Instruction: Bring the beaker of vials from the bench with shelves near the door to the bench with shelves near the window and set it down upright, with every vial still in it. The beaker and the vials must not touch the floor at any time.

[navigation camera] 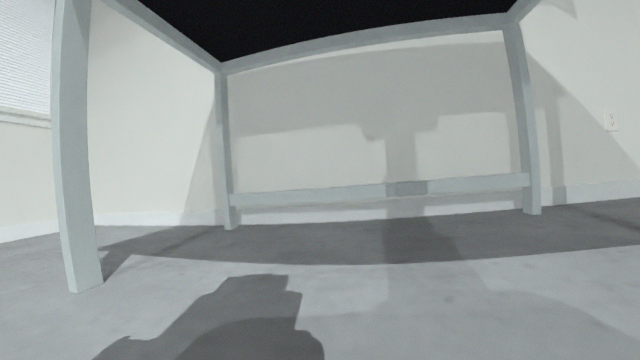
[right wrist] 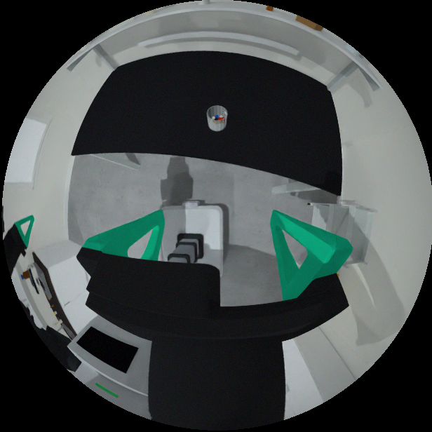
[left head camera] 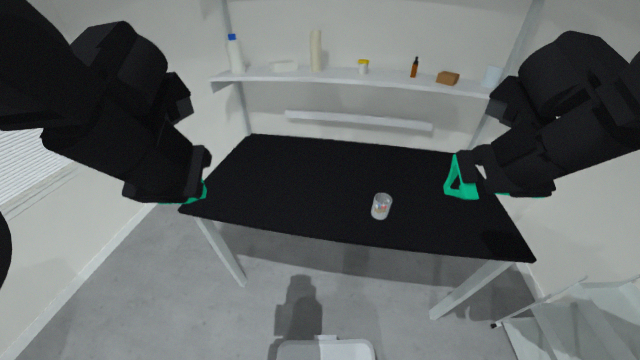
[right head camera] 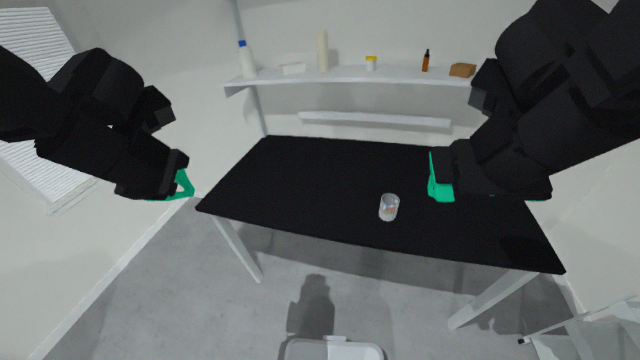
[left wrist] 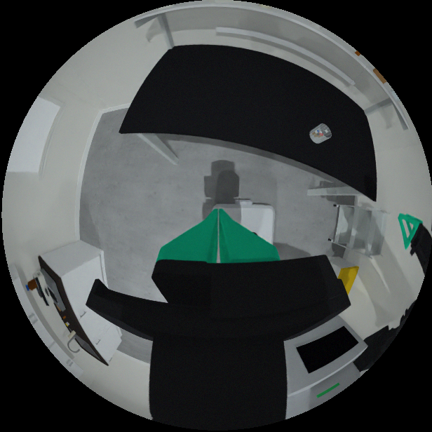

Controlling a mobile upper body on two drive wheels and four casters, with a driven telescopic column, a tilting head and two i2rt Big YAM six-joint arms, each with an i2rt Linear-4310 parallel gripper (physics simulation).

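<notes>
The clear glass beaker (left head camera: 381, 206) (right head camera: 389, 207) (left wrist: 320, 133) (right wrist: 217, 118) stands upright on the black bench top (left head camera: 300, 175) (right head camera: 320, 175) (left wrist: 225, 95) (right wrist: 150, 110), nearer its front edge and right of its middle. Several vials with red, blue and white caps show inside it; their exact number is too small to tell. A window with blinds shows at the left. My right gripper (right wrist: 217, 215) is open and empty, back from the beaker and to its right in the head views. My left gripper (left wrist: 218, 215) is shut and empty, far to the left of the beaker.
A shelf (left head camera: 325, 76) (right head camera: 345, 78) above the bench holds a blue-capped bottle (left head camera: 235, 55), a tall cream cylinder (left head camera: 315, 51), a yellow-lidded jar (left head camera: 363, 67) and a brown box (left head camera: 447, 78). A glass-like cart or step (right wrist: 367, 240) stands at the right. Bench legs (navigation camera: 75, 150) rise from the floor.
</notes>
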